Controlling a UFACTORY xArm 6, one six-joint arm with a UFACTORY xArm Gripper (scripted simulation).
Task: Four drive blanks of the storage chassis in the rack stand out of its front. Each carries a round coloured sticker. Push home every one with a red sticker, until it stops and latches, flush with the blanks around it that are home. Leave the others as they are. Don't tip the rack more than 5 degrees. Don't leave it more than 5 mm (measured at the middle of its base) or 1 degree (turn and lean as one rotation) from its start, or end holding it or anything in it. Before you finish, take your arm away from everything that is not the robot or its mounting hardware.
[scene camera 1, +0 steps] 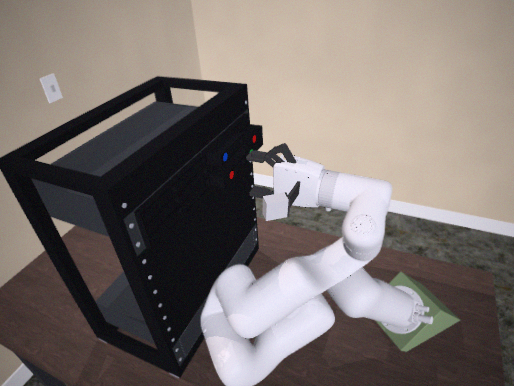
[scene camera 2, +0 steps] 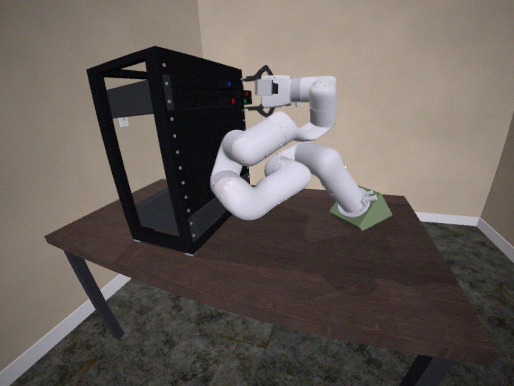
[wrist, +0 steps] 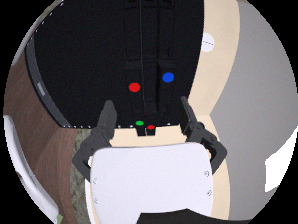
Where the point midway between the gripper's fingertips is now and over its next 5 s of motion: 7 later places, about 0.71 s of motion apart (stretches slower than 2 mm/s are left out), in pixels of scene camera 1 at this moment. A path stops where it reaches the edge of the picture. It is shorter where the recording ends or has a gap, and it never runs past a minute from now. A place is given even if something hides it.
My gripper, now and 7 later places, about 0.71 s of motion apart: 250,173; 259,166; 271,153; 268,151; 266,154; 258,173; 239,172; 235,170
